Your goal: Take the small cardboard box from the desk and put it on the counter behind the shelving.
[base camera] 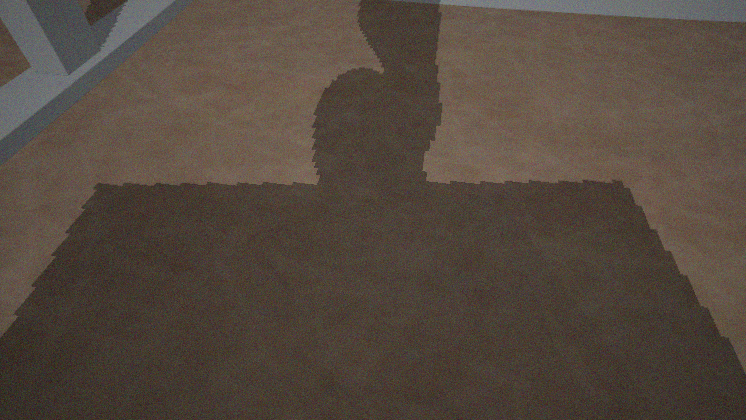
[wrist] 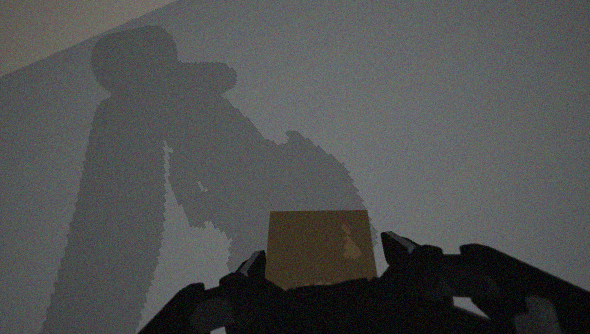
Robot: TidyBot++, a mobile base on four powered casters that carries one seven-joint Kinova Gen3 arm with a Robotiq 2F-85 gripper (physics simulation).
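Frame: origin at the arm's base, x ahead, y left, z up, level; millimetres.
Where they show: gripper, fingertip midpoint: (wrist: 323, 254).
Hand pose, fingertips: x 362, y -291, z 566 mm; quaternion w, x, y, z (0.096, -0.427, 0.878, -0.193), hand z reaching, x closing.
After its pixels a point has its place.
The small cardboard box (wrist: 317, 247) {x 365, y -290, z 603 mm} stands on the grey desk top (wrist: 475, 125) {x 333, y -482, z 554 mm} in the lower middle of the wrist view. Its near part is hidden behind the gripper's body. My gripper (wrist: 323, 254) {x 362, y -291, z 566 mm} is open, with one fingertip on each side of the box. The left fingertip is very close to the box's left side, and a narrow gap shows between the box and the right fingertip. Whether the left finger touches the box I cannot tell. The counter and the shelving cannot be made out for certain in either view.
In the base camera view, a grey frame-like structure (base camera: 31, 104) stands at the upper left, and a pale grey strip (base camera: 600, 7) {x 951, y -471, z -383 mm} runs along the top edge. The brown floor (base camera: 548, 104) {x 641, y -281, z -397 mm} carries the robot's shadow. The arm's shadow lies across the desk top.
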